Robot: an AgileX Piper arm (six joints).
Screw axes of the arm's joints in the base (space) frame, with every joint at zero. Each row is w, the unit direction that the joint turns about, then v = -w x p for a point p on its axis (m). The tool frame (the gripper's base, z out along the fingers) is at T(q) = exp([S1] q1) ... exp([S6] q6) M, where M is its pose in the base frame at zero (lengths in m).
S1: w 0 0 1 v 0.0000 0.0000 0.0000
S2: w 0 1 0 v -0.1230 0.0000 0.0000
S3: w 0 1 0 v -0.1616 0.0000 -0.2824
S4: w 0.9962 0 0.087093 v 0.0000 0.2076 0.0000
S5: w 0 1 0 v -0.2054 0.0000 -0.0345
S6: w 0.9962 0 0.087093 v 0.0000 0.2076 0.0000
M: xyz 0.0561 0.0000 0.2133 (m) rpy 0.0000 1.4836 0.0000 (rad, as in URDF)
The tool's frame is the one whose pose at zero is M.
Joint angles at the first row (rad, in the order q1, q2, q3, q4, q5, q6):
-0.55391, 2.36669, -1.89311, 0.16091, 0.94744, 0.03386
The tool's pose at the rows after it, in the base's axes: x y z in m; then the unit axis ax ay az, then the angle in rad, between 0 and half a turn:
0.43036 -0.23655 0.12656 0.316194 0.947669 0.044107 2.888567
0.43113 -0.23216 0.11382 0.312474 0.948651 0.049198 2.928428
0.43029 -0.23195 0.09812 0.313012 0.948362 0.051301 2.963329
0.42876 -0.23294 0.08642 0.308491 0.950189 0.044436 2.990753
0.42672 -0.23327 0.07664 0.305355 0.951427 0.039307 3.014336
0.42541 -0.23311 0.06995 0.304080 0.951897 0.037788 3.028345
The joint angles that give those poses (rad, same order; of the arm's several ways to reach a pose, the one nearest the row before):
-0.52776, 2.37659, -1.89310, 0.16797, 0.94993, 0.03386
-0.51949, 2.40202, -1.89308, 0.16797, 0.96515, 0.03386
-0.51950, 2.43394, -1.89308, 0.16450, 0.96818, 0.03483
-0.51949, 2.45744, -1.89307, 0.14257, 0.96819, 0.03484
-0.51950, 2.47463, -1.88781, 0.12532, 0.96624, 0.03574
-0.51950, 2.48603, -1.88309, 0.11867, 0.96305, 0.03557

